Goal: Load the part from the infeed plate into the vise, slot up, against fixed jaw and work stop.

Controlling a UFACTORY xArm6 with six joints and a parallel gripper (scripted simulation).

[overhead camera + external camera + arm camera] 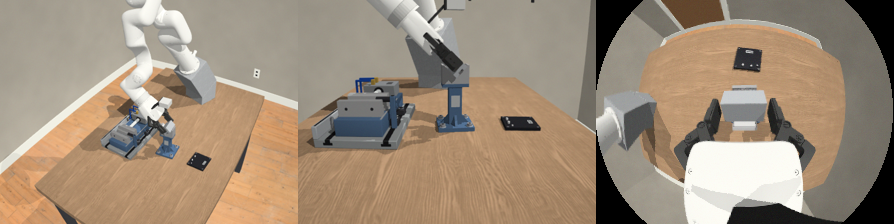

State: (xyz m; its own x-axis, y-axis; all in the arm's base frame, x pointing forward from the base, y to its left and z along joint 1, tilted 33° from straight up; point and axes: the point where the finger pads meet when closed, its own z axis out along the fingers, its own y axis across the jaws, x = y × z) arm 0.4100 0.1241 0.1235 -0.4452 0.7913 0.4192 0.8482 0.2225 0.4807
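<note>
Now: the part 1 cm to the left of my hand and 2 cm below it. Also, from my hand: blue work stop post 7 cm ahead, 14 cm to the right, 11 cm below; then black stop rod 7 cm ahead, 16 cm to the right, 8 cm below; then cylinder rod 1 cm behind, 21 cm to the right, 9 cm below.
</note>
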